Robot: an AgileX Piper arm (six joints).
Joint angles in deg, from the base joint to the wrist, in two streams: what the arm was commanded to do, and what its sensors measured. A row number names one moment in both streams.
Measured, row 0:
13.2 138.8 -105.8 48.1 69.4 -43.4
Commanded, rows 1 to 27:
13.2 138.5 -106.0 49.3 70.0 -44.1
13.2 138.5 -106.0 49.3 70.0 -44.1
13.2 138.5 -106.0 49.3 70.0 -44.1
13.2 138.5 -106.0 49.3 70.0 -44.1
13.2 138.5 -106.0 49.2 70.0 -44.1
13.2 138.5 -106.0 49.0 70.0 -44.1
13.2 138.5 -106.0 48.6 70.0 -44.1
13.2 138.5 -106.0 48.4 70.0 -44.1
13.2 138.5 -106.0 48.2 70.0 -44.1
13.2 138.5 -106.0 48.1 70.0 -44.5
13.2 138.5 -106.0 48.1 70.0 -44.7
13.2 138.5 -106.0 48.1 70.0 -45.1
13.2 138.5 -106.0 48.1 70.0 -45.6
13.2 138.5 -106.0 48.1 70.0 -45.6
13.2 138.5 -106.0 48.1 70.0 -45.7
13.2 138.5 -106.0 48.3 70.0 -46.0
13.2 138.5 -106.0 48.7 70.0 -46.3
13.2 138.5 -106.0 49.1 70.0 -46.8
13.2 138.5 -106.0 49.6 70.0 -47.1
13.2 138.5 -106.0 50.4 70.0 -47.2
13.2 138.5 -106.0 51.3 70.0 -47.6
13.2 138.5 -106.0 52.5 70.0 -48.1
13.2 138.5 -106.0 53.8 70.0 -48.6
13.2 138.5 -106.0 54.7 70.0 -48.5
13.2 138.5 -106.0 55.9 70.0 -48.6
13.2 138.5 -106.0 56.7 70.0 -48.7
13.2 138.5 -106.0 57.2 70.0 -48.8
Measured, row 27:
13.2 138.7 -105.9 52.2 73.2 -48.1
